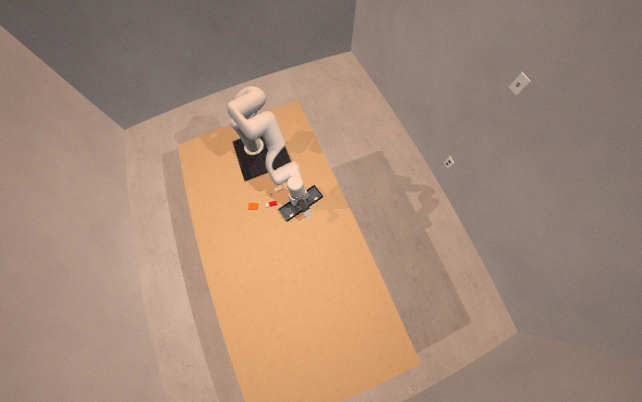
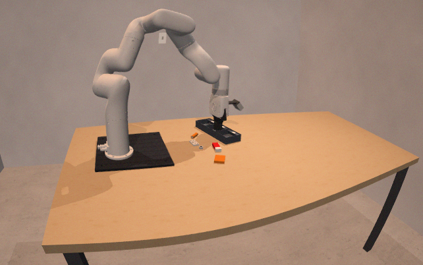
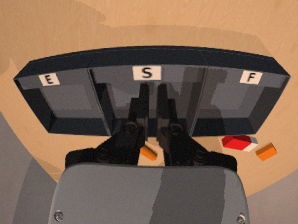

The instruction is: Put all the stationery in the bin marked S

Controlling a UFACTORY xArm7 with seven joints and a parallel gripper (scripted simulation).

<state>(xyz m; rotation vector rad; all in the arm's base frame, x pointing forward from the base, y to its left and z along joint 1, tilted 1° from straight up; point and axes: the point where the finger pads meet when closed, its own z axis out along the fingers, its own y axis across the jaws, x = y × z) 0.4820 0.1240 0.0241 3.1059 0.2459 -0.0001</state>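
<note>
My gripper is now 2 cm above the dark bin tray. From my hand the other things lie so: white flat piece 14 cm behind, 8 cm to the right, 3 cm below; then orange stick 12 cm behind, 3 cm below, 1 cm to the right; then eraser 16 cm to the right, 7 cm behind, 3 cm below.
</note>
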